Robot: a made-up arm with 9 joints.
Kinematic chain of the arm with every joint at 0, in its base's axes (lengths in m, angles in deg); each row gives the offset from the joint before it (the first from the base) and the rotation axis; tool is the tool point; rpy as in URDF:
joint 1: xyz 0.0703 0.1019 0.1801 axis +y
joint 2: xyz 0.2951 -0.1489 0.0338 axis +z
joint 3: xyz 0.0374 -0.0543 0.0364 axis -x
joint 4: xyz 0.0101 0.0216 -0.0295 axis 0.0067 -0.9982 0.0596
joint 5: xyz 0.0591 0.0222 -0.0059 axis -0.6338 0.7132 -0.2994
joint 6: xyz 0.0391 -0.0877 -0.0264 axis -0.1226 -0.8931 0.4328
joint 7: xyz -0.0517 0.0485 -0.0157 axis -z
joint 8: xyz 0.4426 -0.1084 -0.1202 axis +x
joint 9: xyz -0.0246 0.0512 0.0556 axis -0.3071 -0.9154 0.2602
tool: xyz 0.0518 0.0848 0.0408 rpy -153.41 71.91 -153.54
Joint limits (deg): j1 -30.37..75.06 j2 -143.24..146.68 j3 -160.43..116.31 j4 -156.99..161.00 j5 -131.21..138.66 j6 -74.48..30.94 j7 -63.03..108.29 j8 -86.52..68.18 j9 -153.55..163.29
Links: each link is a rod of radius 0.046 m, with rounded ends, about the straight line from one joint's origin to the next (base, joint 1, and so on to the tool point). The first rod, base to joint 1, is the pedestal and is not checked.
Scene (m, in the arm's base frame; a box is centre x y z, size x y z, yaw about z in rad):
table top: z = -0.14
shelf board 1: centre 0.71 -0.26 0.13 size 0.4 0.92 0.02 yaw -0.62
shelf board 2: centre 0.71 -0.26 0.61 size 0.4 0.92 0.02 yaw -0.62
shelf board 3: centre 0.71 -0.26 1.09 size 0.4 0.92 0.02 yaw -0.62
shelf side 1: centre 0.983 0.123 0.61 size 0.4 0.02 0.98 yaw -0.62
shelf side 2: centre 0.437 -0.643 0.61 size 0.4 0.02 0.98 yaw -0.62
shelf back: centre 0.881 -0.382 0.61 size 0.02 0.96 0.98 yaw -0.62
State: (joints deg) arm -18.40 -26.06 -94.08 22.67 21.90 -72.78 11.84 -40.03 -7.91
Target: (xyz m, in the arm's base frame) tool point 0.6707 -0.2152 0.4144
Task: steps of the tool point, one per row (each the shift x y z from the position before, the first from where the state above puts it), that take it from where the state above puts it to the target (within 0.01 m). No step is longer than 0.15 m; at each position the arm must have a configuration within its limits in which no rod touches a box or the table.
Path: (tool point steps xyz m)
1: 0.0451 -0.1125 0.0625
2: 0.0057 -0.1189 0.0497
3: -0.0287 -0.1125 0.0328
4: -0.0548 -0.0955 0.0146

